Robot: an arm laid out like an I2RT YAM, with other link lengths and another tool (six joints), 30 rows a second.
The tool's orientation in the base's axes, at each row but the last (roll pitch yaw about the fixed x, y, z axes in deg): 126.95, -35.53, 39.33; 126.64, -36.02, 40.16; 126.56, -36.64, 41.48; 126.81, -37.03, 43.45; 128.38, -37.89, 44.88; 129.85, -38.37, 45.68; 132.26, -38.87, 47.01
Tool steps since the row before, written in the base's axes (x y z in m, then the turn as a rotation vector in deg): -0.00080, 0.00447, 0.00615, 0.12, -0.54, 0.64; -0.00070, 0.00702, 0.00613, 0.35, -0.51, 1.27; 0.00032, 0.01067, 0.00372, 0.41, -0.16, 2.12; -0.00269, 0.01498, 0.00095, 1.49, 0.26, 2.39; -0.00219, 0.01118, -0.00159, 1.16, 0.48, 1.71; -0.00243, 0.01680, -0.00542, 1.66, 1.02, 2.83; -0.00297, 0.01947, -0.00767, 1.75, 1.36, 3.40
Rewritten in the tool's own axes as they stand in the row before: 0.00538, 0.00059, -0.00540, 0.17, 0.83, -0.01; 0.00683, -0.00138, -0.00622, 0.70, 1.22, -0.14; 0.00808, -0.00574, -0.00543, 1.43, 1.50, -0.63; 0.00724, -0.01104, -0.00763, 2.45, 1.42, -0.02; 0.00402, -0.00991, -0.00423, 1.97, 0.80, -0.02; 0.00473, -0.01682, -0.00352, 3.24, 1.11, -0.31; 0.00470, -0.02048, -0.00226, 3.84, 1.18, -0.60
